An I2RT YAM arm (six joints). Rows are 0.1 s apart.
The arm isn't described. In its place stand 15 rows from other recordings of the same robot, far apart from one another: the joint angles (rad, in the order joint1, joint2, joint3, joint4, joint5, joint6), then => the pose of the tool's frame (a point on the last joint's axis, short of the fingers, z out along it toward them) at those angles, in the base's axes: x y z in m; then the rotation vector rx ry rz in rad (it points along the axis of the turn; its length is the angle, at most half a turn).
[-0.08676, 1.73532, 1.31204, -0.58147, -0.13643, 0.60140] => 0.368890, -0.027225, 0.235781, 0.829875, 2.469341, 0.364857
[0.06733, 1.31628, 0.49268, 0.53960, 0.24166, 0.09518] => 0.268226, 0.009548, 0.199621, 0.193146, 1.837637, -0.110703
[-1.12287, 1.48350, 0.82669, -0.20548, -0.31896, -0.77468] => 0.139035, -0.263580, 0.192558, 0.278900, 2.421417, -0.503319
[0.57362, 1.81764, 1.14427, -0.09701, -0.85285, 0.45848] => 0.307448, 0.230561, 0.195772, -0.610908, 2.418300, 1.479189
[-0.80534, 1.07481, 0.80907, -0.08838, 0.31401, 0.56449] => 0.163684, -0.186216, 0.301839, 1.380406, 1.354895, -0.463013
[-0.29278, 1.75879, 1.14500, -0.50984, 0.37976, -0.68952] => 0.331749, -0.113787, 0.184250, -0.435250, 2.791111, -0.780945
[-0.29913, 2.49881, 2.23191, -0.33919, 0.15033, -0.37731] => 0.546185, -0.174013, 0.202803, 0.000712, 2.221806, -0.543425
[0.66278, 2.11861, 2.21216, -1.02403, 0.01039, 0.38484] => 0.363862, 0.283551, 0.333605, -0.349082, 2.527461, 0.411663
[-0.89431, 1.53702, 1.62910, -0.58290, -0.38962, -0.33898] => 0.225806, -0.259650, 0.409222, 0.325295, 2.016482, -0.376615
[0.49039, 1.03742, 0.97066, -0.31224, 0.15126, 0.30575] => 0.210423, 0.106262, 0.343952, -0.080472, 1.962597, 0.378642
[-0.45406, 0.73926, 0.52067, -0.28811, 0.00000, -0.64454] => 0.155400, -0.075846, 0.243625, -0.204223, 2.137816, -0.660027
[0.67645, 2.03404, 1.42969, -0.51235, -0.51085, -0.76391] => 0.316423, 0.276348, 0.165426, -1.829741, 1.847991, 0.650988
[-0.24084, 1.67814, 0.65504, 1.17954, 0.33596, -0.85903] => 0.320958, -0.090915, 0.214828, -0.172292, 1.515273, -1.131033
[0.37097, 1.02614, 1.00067, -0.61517, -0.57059, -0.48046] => 0.191548, 0.095141, 0.330905, -1.163405, 1.807748, 0.564465
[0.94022, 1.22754, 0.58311, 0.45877, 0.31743, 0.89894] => 0.167594, 0.210736, 0.242982, 0.207991, 1.859600, 1.044033
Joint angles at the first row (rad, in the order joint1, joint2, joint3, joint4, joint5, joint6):
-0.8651, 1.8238, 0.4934, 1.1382, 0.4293, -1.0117
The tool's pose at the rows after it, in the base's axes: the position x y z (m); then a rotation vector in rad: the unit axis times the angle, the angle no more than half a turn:
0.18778, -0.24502, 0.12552, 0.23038, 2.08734, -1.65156
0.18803, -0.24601, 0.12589, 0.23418, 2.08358, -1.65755
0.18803, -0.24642, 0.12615, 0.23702, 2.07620, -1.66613
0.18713, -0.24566, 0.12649, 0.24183, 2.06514, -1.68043
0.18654, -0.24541, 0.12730, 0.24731, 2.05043, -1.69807
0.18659, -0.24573, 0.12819, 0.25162, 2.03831, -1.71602
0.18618, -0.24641, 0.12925, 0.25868, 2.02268, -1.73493
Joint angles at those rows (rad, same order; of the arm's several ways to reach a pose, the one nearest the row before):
-0.8681, 1.8277, 0.4984, 1.1420, 0.4363, -1.0115
-0.8693, 1.8306, 0.5020, 1.1460, 0.4394, -1.0129
-0.8698, 1.8342, 0.5024, 1.1575, 0.4428, -1.0159
-0.8697, 1.8361, 0.4964, 1.1782, 0.4500, -1.0209
-0.8698, 1.8391, 0.4928, 1.2018, 0.4579, -1.0276
-0.8694, 1.8433, 0.4932, 1.2208, 0.4669, -1.0356
-0.8710, 1.8480, 0.4934, 1.2434, 0.4746, -1.0428

